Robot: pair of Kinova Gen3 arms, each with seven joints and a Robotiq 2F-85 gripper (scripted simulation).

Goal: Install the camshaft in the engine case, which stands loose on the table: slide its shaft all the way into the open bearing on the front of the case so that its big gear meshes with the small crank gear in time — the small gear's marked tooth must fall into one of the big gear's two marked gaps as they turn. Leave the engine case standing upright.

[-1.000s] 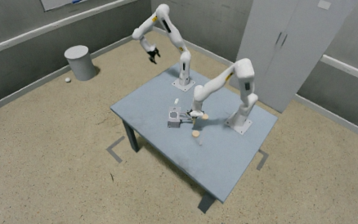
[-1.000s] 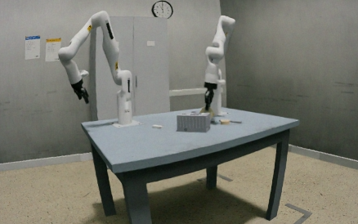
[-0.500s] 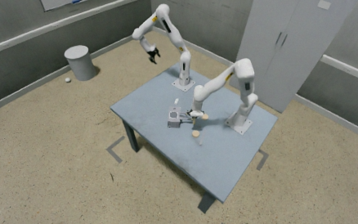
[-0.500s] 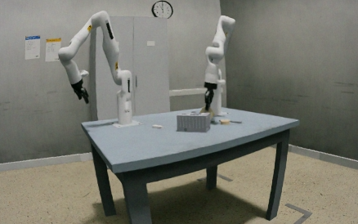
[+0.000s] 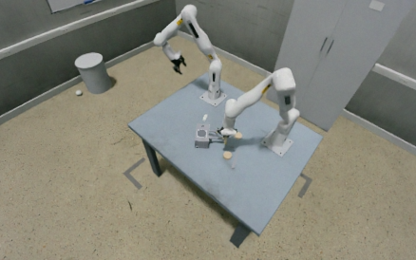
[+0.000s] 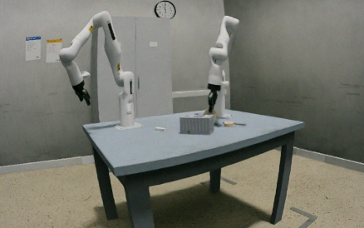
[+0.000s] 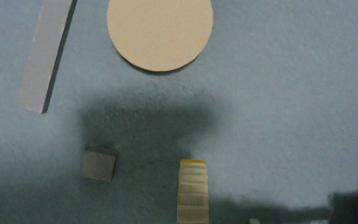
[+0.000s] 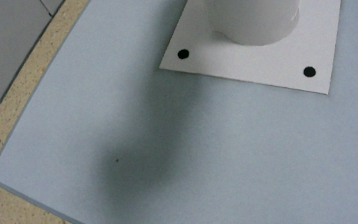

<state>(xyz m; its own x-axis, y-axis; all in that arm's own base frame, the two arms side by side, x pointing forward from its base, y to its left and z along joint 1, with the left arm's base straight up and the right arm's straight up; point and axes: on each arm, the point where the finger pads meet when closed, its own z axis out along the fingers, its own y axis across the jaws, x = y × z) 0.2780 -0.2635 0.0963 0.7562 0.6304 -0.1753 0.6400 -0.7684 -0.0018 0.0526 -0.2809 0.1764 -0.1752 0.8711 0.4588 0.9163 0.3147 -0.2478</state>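
Observation:
Now: left hand 2 cm short of the tan camshaft gear, 3 cm to the left of it and 3 cm above it. Also, from my left hand: tan disc (6 cm ahead, 8 cm to the left, 9 cm below); then small grey block (2 cm behind, 5 cm to the left, 9 cm below); then crank gear (1 cm behind, 9 cm to the right, 3 cm below).

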